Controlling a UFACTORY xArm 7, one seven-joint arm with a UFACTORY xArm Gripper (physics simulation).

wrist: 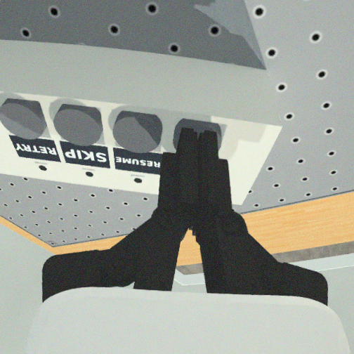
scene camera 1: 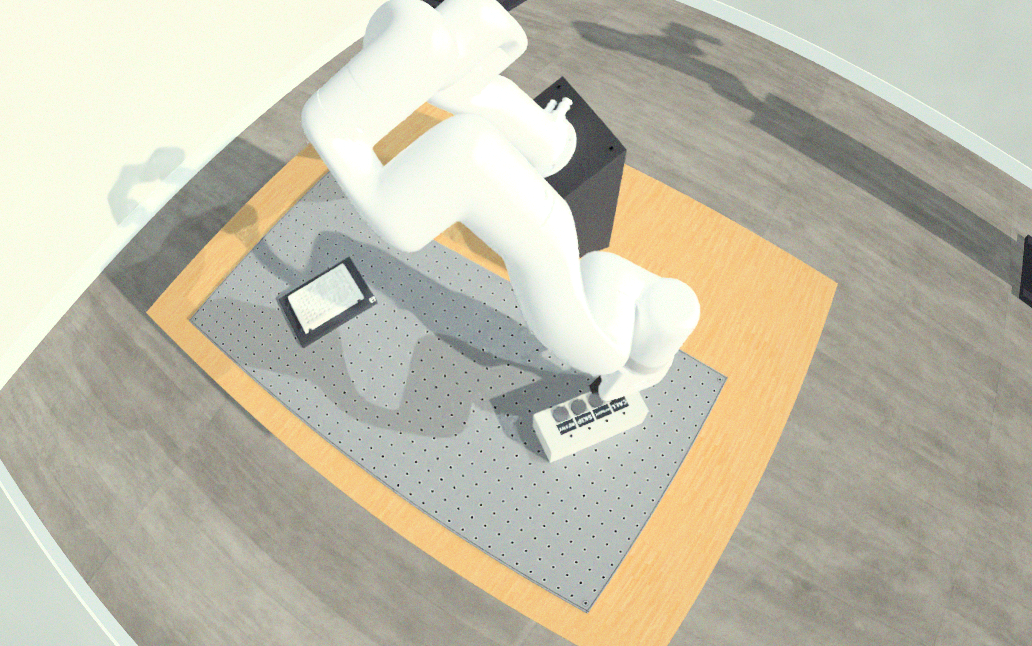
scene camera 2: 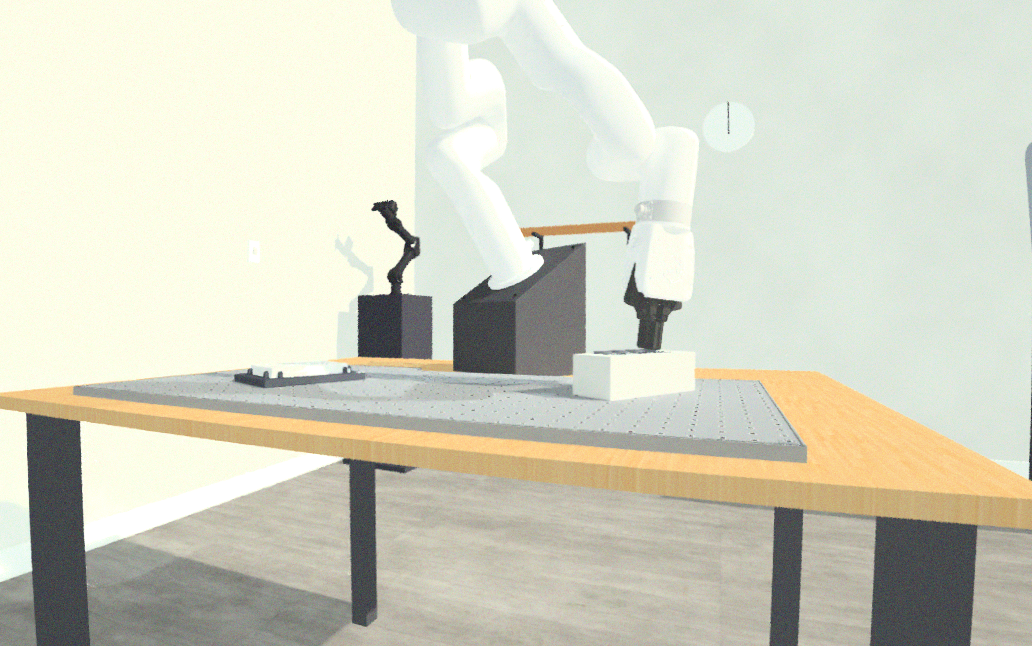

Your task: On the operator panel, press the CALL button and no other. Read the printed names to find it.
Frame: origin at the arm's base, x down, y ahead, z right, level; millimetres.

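Seen in the pictures: gripper, between the fingertips: (scene camera 1: 613, 393) (scene camera 2: 648, 348); arm's base, origin of its link: (scene camera 1: 543, 146) (scene camera 2: 516, 273).
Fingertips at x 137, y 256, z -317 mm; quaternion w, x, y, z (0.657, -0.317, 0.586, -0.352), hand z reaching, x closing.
Offsets run from my fingertips to a thing's top centre. "spot": to the spot under its first point. Level surfaces: height alone.
The white operator panel @[dx +0, dy +45, dz +9 mm] (scene camera 1: 597, 438) (scene camera 2: 651, 377) (wrist: 245, 167) stands on the perforated plate. It has a row of round grey buttons with printed names: RETRY (wrist: 22, 119), SKIP (wrist: 78, 125) and RESUME (wrist: 137, 131). The CALL label @[spot: dx +3, dy +7, dz -17 mm] (scene camera 1: 619, 403) shows at the row's end in scene camera 1; fingers hide it in the wrist view. My gripper (scene camera 2: 649, 348) (wrist: 192, 147) is shut and empty, pointing down. Its fingertips are over the CALL button (wrist: 199, 123), at or very close to its top. Whether they touch it or it is pushed in, I cannot tell.
A dark tray with a white piece @[dx +30, dy +137, dz +519 mm] (scene camera 1: 327, 297) (scene camera 2: 300, 368) lies on the plate's far left. The perforated plate @[dx +57 mm] (scene camera 1: 517, 495) (scene camera 2: 456, 415) lies on the wooden table @[dx +69 mm] (scene camera 1: 761, 281) (scene camera 2: 875, 426). The arm's dark pedestal (scene camera 1: 597, 213) (scene camera 2: 483, 335) stands behind.
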